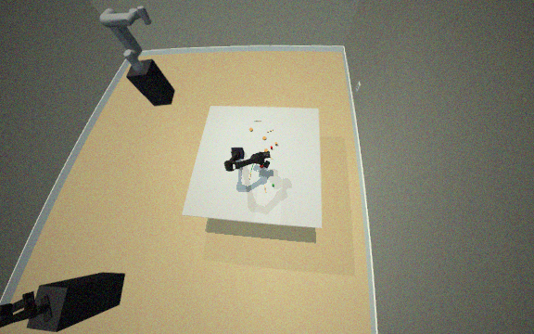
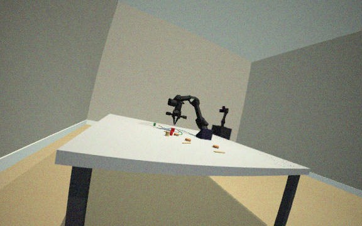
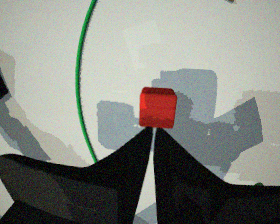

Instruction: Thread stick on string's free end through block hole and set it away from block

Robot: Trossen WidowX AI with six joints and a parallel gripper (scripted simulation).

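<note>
Right now the red block is 5 cm below my gripper tip. Round my gripper tip: round wooden button 5 cm ahead, 17 cm to the left, 5 cm below; green object 11 cm ahead, 20 cm to the right, 5 cm below.
</note>
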